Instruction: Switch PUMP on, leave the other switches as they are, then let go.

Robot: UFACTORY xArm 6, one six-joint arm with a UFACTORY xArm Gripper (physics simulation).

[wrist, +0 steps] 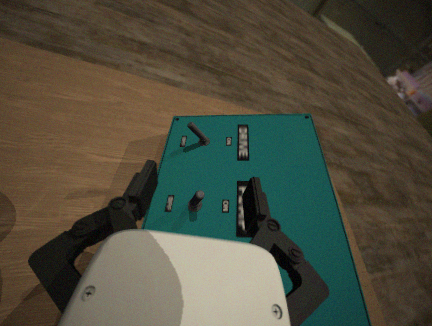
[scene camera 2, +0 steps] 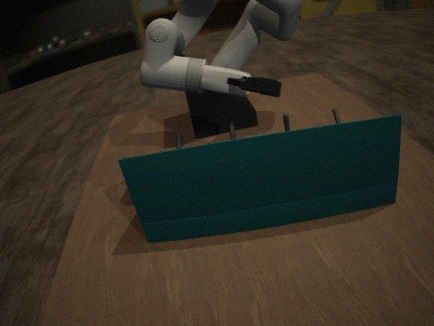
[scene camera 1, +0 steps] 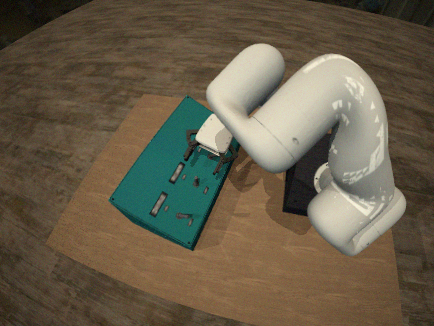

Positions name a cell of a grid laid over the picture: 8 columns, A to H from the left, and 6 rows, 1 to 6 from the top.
Scene:
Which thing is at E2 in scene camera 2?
My gripper.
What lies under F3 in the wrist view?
A teal switch panel.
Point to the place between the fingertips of my gripper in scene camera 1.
D4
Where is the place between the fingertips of my gripper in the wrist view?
At D4

